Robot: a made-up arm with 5 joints. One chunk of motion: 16 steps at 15 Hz.
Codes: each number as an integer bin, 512 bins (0 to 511) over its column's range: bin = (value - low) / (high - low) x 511, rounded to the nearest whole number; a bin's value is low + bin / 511 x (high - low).
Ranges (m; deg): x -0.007..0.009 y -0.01..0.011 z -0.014..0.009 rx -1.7..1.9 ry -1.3..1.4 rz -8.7..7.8
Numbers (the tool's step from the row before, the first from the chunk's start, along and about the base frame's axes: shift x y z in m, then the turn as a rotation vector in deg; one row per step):
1: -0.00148 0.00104 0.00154 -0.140 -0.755 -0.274
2: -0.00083 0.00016 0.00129 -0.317 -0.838 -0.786
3: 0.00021 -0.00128 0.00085 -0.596 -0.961 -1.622
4: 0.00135 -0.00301 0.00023 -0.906 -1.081 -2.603
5: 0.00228 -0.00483 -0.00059 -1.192 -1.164 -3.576
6: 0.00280 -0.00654 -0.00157 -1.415 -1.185 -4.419
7: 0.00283 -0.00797 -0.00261 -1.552 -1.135 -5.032
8: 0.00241 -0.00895 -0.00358 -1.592 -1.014 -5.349
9: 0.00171 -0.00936 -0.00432 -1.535 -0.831 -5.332
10: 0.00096 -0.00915 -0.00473 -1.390 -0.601 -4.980
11: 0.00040 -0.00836 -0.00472 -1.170 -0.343 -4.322
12: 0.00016 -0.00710 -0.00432 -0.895 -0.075 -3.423
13: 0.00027 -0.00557 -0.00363 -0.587 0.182 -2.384
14: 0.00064 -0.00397 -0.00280 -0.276 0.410 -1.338
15: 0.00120 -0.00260 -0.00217 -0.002 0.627 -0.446
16: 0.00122 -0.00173 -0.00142 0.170 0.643 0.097
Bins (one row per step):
1: 176 269 345 221 103 261
2: 197 247 340 196 87 245
3: 230 212 330 157 64 219
4: 267 170 316 113 41 189
5: 296 126 298 72 26 159
6: 313 84 276 40 22 133
7: 314 49 253 21 31 114
8: 301 26 232 15 54 104
9: 278 16 215 23 89 104
10: 254 21 206 44 132 115
11: 236 40 206 75 181 136
12: 229 71 215 114 232 163
13: 232 108 230 158 280 196
14: 244 147 249 202 324 228
15: 262 180 263 241 365 256
16: 263 201 279 265 368 272

